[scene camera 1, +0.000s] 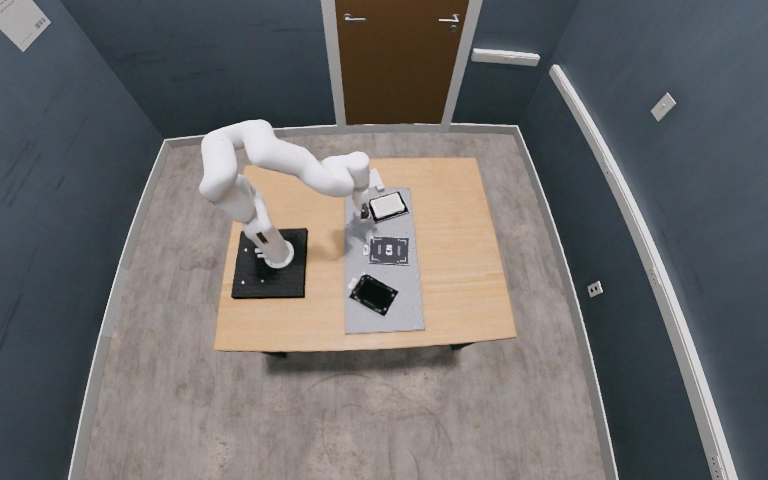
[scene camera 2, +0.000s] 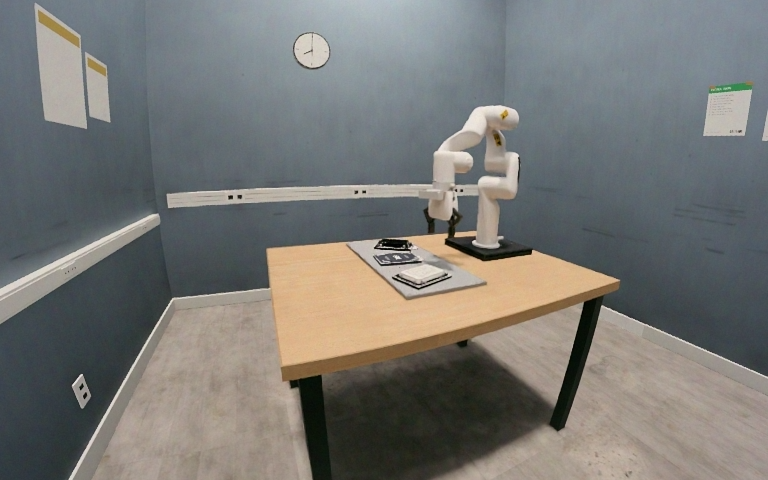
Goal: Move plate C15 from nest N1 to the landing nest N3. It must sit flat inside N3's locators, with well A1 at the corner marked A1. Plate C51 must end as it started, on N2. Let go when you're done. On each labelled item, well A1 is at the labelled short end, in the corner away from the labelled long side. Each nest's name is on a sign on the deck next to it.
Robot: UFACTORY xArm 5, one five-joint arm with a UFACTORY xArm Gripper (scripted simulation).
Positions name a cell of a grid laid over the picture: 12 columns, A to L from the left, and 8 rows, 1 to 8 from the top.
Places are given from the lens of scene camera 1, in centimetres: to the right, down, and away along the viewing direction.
black plate (scene camera 1: F5): -6, 18, 115
